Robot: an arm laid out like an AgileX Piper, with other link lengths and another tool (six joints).
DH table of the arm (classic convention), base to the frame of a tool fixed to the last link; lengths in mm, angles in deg. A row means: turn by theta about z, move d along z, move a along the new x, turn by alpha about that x. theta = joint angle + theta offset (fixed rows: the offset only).
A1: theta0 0  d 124.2  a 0  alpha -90
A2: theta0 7.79  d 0  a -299.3  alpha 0
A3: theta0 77.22  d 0  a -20.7  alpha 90
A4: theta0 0  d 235.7  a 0  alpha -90
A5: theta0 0  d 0  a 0  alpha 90
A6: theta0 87.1  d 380.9  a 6.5  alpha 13
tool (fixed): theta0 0  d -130.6  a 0  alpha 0
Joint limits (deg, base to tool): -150..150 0..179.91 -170..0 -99.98..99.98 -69.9..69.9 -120..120
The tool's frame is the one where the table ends.
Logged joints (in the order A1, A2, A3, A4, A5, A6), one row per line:
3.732 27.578 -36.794 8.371 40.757 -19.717
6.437 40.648 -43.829 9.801 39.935 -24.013
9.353 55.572 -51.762 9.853 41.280 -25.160
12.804 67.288 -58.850 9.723 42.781 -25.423
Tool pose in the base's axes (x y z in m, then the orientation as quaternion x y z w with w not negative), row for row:
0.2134 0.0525 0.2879 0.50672 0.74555 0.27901 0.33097
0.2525 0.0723 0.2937 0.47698 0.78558 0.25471 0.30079
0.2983 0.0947 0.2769 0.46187 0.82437 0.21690 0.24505
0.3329 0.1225 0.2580 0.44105 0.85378 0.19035 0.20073
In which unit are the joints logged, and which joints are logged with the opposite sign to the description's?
The joints are logged in degrees. Opposite sign: none.
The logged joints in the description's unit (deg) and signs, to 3 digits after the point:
3.732 27.578 -36.794 8.371 40.757 -19.717
6.437 40.648 -43.829 9.801 39.935 -24.013
9.353 55.572 -51.762 9.853 41.280 -25.160
12.804 67.288 -58.850 9.723 42.781 -25.423

